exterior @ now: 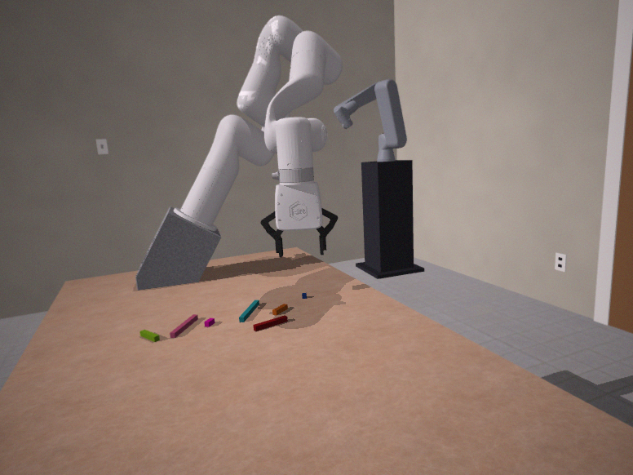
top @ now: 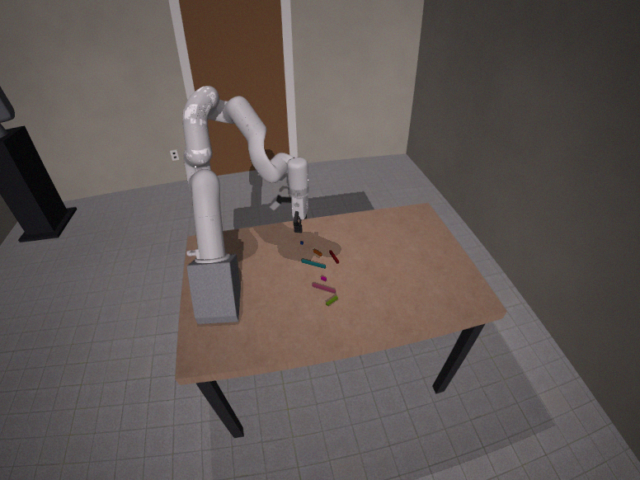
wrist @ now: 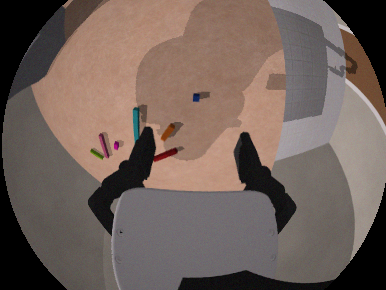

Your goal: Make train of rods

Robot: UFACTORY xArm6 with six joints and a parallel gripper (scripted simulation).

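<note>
Right now the pink rod is 26 cm to the right of my hand, 11 cm below it and 6 cm ahead of it. From my hand the other things lie so: blue rod 11 cm below; then orange rod 11 cm below, 7 cm to the right, 6 cm ahead; then turquoise rod 13 cm to the right, 11 cm below, 3 cm ahead.
</note>
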